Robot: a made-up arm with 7 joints.
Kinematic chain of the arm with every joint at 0, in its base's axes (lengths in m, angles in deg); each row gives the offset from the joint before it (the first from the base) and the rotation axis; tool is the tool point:
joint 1: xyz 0 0 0.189 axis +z
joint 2: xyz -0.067 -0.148 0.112 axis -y
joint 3: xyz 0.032 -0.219 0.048 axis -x
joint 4: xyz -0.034 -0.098 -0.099 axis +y
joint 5: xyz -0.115 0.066 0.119 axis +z
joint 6: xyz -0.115 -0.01 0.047 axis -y
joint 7: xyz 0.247 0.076 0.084 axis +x
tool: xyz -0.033 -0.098 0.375
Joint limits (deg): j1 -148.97..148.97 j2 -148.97..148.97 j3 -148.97..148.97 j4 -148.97..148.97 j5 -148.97..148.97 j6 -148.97..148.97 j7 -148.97..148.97
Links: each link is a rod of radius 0.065 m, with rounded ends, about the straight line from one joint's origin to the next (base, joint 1, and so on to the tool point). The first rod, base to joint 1, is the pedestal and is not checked.
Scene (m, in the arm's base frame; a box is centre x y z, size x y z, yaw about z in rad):
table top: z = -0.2
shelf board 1: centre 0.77 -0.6 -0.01 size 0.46 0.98 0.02 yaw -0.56
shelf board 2: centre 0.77 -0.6 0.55 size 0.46 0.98 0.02 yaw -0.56
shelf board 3: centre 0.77 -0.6 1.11 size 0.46 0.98 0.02 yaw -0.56
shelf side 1: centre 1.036 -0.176 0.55 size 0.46 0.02 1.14 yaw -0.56
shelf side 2: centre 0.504 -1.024 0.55 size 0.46 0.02 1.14 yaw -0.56
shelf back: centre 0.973 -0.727 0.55 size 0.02 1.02 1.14 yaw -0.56
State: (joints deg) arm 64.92 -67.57 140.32 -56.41 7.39 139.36 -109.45
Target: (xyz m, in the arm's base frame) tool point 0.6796 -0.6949 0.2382
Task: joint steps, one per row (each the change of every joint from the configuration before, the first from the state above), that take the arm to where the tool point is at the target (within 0.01 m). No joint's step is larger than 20 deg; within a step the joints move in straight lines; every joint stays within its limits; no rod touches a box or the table.
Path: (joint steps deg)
1: -18.40 11.44 2.16 -2.62 9.91 2.40 15.79
2: -18.39 11.44 2.16 -2.63 9.91 2.41 15.80
3: -18.40 11.43 2.17 -2.62 9.92 2.40 15.79
4: -18.39 11.44 2.16 -2.63 9.91 2.40 15.80
5: -11.91 -19.74 0.00 1.69 16.48 0.00 -1.70
6: -11.92 -19.74 0.00 1.68 16.48 0.00 -1.71
7: -11.91 -19.75 0.00 1.69 16.48 0.00 -1.70
8: -11.91 -19.74 0.00 1.68 16.48 0.00 -1.70
9: 17.11 -5.47 0.00 -3.11 -19.59 0.00 -9.09
10: 17.12 -5.46 0.00 -3.11 -19.59 0.00 -9.08
11: 17.11 -5.47 0.00 -3.10 -19.59 0.00 -9.09

